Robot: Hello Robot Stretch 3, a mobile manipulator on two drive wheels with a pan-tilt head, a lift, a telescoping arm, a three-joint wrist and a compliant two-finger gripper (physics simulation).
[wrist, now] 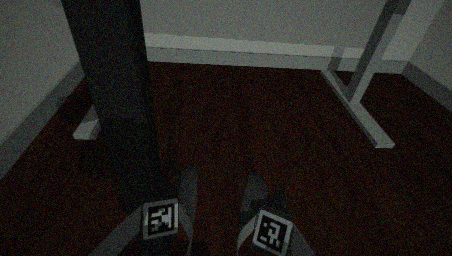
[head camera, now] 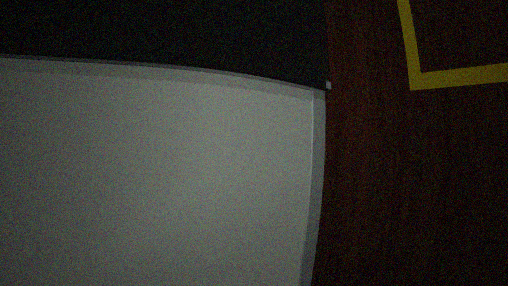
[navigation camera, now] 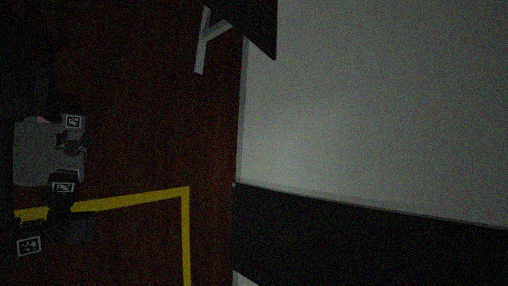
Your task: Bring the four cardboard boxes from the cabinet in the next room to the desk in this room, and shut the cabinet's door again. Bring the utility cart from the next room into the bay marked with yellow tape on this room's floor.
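The desk shows its black top and a pale leg at the top of the navigation view (navigation camera: pixel 260 25). Its legs and feet (wrist: pixel 361 116) also show in the wrist view, on the dark red floor. The bay's yellow tape shows a corner in the head view (head camera: pixel 415 80) and in the navigation view (navigation camera: pixel 185 225), where parts of my own body hide some of its left side. My gripper (wrist: pixel 221 188) is open and empty, pointing toward the floor between the desk's feet. The cardboard boxes, the cabinet and the utility cart do not show.
A pale wall (head camera: pixel 175 165) (navigation camera: pixel 375 110) (wrist: pixel 260 20) stands beside the floor. A dark band, seemingly a doorway (head camera: pixel 165 30) (navigation camera: pixel 350 245), adjoins it. My base (navigation camera: pixel 32 150) is at the navigation view's left. A dark column (wrist: pixel 117 75) crosses the wrist view's left side.
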